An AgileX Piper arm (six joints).
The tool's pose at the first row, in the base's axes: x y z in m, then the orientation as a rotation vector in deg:
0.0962, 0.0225, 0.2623, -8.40, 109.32, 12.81
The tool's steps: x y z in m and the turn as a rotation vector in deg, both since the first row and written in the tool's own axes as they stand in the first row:
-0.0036, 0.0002, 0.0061, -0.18, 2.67, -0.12
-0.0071, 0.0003, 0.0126, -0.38, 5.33, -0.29
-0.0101, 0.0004, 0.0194, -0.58, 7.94, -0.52
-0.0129, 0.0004, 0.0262, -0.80, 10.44, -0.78
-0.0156, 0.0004, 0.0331, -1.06, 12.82, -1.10
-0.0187, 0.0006, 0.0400, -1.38, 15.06, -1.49
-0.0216, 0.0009, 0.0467, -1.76, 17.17, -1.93
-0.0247, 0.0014, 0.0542, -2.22, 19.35, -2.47
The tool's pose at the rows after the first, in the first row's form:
0.1030, 0.0240, 0.2637, -9.00, 111.94, 12.80
0.1101, 0.0256, 0.2648, -9.67, 114.55, 12.78
0.1173, 0.0272, 0.2654, -10.40, 117.09, 12.71
0.1245, 0.0287, 0.2658, -11.17, 119.52, 12.64
0.1318, 0.0303, 0.2661, -12.01, 121.82, 12.56
0.1391, 0.0320, 0.2667, -12.95, 123.96, 12.50
0.1462, 0.0338, 0.2673, -13.98, 125.96, 12.46
0.1540, 0.0360, 0.2677, -15.18, 128.00, 12.43

